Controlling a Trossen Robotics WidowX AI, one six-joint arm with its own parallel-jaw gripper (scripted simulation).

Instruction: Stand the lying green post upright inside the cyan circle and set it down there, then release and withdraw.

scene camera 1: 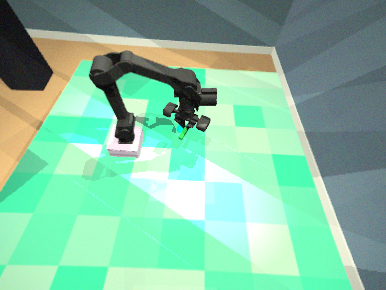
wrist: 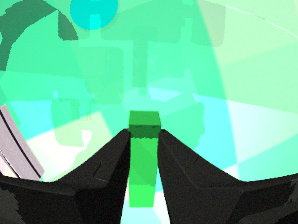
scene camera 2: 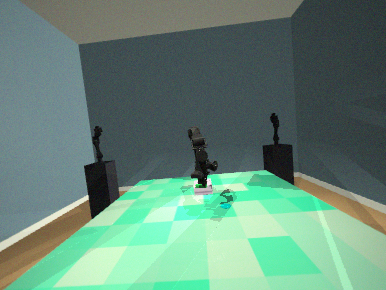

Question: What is the gripper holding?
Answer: A green post.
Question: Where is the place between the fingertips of the gripper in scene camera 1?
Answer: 186,128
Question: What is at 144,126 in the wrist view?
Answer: A green post.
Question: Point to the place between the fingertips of the gripper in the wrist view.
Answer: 143,136
